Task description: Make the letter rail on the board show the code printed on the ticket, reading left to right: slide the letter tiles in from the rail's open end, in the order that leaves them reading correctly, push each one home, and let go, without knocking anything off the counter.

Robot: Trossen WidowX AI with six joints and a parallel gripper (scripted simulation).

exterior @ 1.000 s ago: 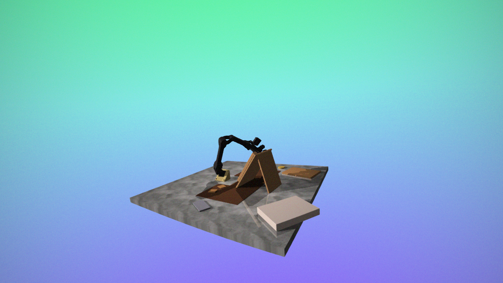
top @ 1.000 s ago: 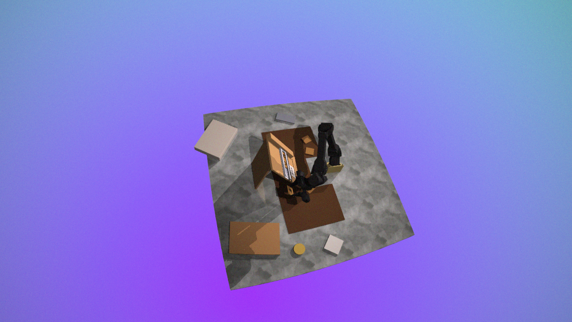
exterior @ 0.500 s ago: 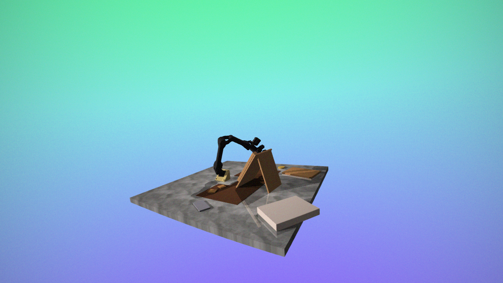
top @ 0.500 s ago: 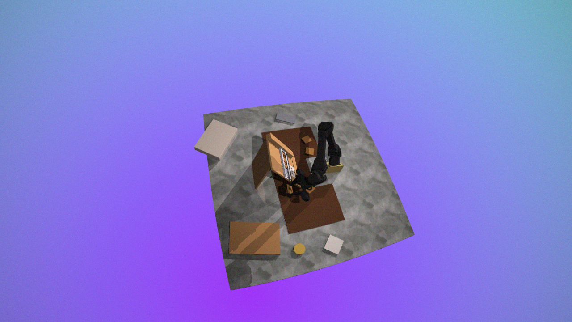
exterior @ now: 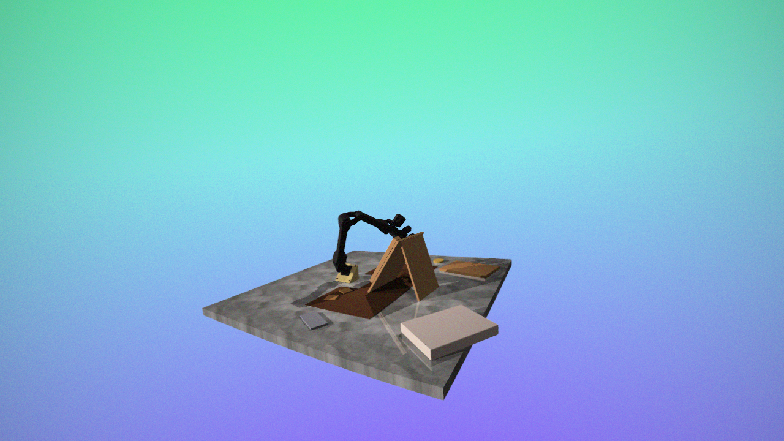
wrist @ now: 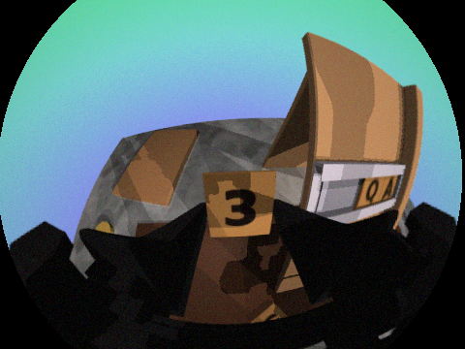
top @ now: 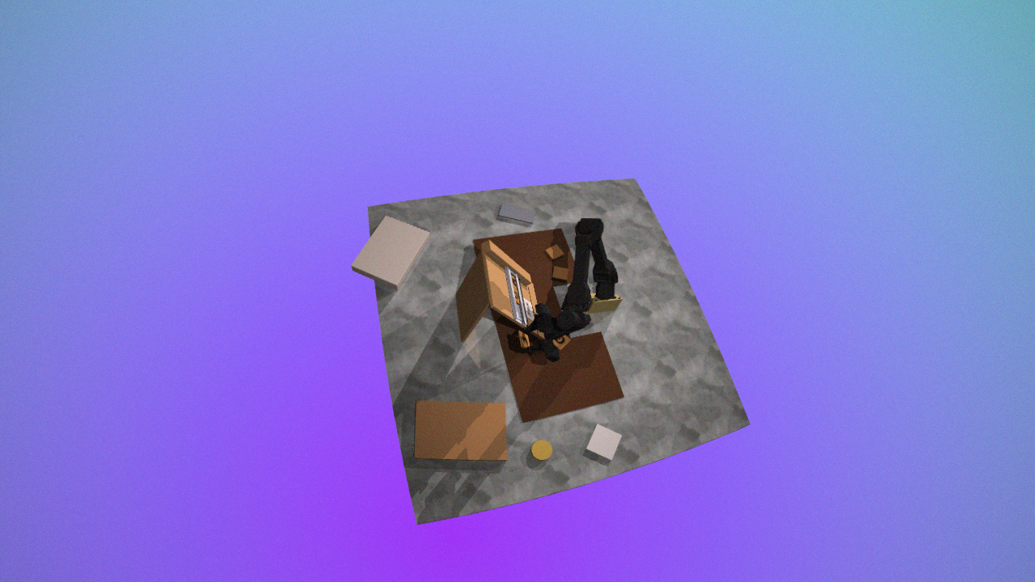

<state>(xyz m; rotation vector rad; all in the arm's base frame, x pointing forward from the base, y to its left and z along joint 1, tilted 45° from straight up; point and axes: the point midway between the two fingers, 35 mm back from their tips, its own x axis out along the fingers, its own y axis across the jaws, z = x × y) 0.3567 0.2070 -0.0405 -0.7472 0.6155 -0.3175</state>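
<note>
The white ticket is 60 mm behind my gripper tip, 150 mm to the right of it and 80 mm below it. Round my gripper tip: orange panel 240 mm ahead, 220 mm to the left, 160 mm below; brown mat 180 mm behind, 160 mm to the right, 160 mm below; yellow disc 10 mm behind, 340 mm to the left, 150 mm below.
</note>
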